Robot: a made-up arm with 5 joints.
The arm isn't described. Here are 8 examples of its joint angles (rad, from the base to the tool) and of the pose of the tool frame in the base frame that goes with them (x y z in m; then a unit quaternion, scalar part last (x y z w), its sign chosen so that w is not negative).
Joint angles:
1: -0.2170 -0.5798 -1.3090 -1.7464 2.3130
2: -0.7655 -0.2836 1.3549 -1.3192 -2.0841
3: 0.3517 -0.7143 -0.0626 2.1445 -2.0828
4: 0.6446 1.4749 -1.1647 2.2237 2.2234
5: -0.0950 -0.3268 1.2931 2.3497 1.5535
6: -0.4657 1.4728 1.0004 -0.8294 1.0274
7: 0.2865 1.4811 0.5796 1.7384 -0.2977
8: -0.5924 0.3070 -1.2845 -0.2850 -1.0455
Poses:
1: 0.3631 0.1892 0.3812 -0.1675 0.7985 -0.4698 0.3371
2: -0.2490 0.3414 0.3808 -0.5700 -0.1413 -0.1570 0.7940
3: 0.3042 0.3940 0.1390 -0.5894 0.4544 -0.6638 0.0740
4: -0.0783 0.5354 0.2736 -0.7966 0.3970 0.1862 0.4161
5: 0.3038 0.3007 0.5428 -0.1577 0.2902 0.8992 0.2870
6: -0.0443 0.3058 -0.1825 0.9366 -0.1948 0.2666 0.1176
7: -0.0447 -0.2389 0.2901 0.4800 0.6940 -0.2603 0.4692
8: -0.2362 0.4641 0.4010 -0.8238 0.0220 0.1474 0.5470
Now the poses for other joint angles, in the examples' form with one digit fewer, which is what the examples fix.
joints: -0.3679 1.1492 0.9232 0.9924 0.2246
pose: -0.335 -0.034 0.347 0.750 0.420 -0.467 0.208
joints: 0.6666 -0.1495 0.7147 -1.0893 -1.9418
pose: -0.252 -0.088 0.074 -0.398 -0.716 0.093 0.566
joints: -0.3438 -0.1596 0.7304 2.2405 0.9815
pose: 0.303 0.373 0.541 -0.118 0.182 0.967 0.134
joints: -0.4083 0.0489 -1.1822 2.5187 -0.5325
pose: 0.265 0.528 0.175 -0.276 -0.257 -0.918 0.120
